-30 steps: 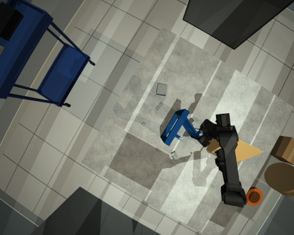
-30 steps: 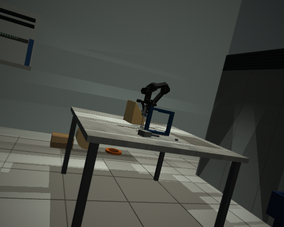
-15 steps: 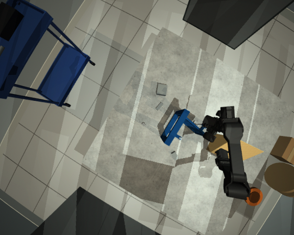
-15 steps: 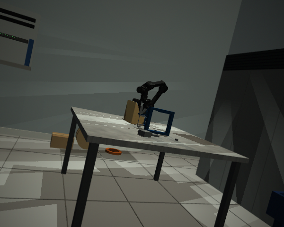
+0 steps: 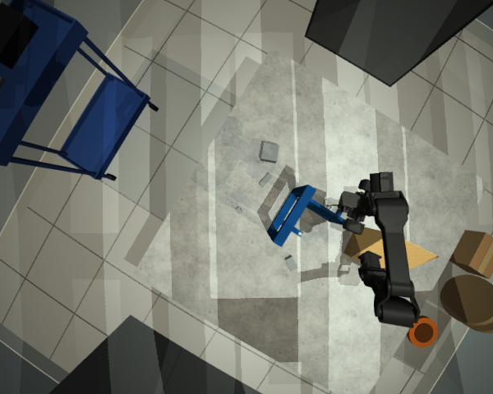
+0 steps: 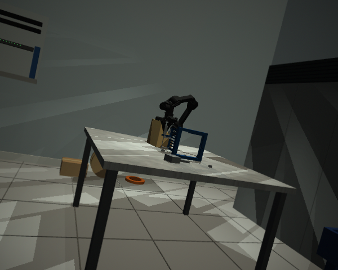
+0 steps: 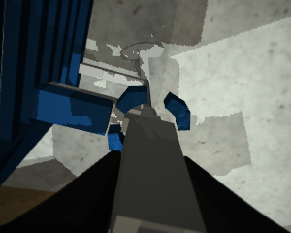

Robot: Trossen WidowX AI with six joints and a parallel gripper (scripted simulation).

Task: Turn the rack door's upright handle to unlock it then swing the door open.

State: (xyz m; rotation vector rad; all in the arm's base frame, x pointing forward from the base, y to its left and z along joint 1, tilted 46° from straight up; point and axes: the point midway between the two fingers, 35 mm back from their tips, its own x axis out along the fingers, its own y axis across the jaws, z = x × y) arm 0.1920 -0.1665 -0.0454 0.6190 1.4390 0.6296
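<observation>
Right now the grey handle is 3 cm below my gripper tip and 1 cm ahead of it.
</observation>
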